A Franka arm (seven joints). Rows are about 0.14 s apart.
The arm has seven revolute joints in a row. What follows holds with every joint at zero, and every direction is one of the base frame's. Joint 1 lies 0.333 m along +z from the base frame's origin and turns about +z. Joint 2 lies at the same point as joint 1 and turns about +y. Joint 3 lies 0.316 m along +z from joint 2 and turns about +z. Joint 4 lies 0.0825 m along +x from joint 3 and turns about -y. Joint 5 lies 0.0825 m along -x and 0.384 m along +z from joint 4 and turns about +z. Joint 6 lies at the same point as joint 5 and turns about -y. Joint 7 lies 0.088 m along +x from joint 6 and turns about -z. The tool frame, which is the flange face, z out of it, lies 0.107 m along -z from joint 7; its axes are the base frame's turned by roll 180, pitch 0 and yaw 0 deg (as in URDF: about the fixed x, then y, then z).
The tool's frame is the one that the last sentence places.
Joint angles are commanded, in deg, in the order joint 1, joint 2, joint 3, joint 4, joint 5, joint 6, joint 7. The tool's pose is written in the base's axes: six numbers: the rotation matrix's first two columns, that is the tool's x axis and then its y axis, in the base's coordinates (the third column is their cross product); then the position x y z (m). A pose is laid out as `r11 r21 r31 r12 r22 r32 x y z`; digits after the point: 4 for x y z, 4 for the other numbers.
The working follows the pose.
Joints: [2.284, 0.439, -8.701, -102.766, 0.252, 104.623, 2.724]
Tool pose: 0.9868 -0.1599 0.0247 -0.1598 -0.9871 -0.0043 0.5647 -0.0629 0.5362
Where each joint sits with the arm in this pose, in the base's axes (m; each line is computed from the numbers above, not from the rounded line before):
joint 1: 0.0000 0.0000 0.3330
joint 2: 0.0000 0.0000 0.3330
joint 3: 0.0024 0.0001 0.6490
joint 4: 0.0844 -0.0091 0.6484
joint 5: 0.4746 -0.0530 0.6410
joint 6: 0.4746 -0.0530 0.6410
joint 7: 0.5620 -0.0629 0.6432
the tool: 0.5647 -0.0629 0.5362

